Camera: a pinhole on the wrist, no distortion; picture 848 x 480 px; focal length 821.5 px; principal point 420.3 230.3 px. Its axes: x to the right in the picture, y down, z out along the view. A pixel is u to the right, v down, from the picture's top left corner.
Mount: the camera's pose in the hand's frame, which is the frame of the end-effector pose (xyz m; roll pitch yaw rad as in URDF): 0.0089 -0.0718 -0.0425 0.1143 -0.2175 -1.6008
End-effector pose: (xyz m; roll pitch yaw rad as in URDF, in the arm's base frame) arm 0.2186 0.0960 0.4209 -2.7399 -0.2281 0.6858
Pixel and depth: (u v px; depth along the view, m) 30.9 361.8 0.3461
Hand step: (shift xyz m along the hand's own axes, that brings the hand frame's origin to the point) 0.0315 0.1634 0.2640
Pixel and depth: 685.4 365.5 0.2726
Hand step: 0.0216 -0.0985 0.2459
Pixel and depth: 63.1 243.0 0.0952
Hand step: 0.0013 -0.0107 0.0411
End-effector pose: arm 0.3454 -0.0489 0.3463 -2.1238 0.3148 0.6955
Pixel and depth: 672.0 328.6 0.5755
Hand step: 0.0103 -0.1190 0.5615
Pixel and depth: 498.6 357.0 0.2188
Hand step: 0.0183 -0.0447 0.1780
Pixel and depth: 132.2 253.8 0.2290
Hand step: -0.0069 0.0564 0.1630
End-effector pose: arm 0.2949 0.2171 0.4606 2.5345 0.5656 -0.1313
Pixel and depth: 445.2 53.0 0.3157
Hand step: -0.0931 -0.0121 0.2582
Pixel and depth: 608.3 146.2 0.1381
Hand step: -0.0209 -0.0725 0.0967
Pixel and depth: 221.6 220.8 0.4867
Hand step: -0.0456 0.1491 0.4036
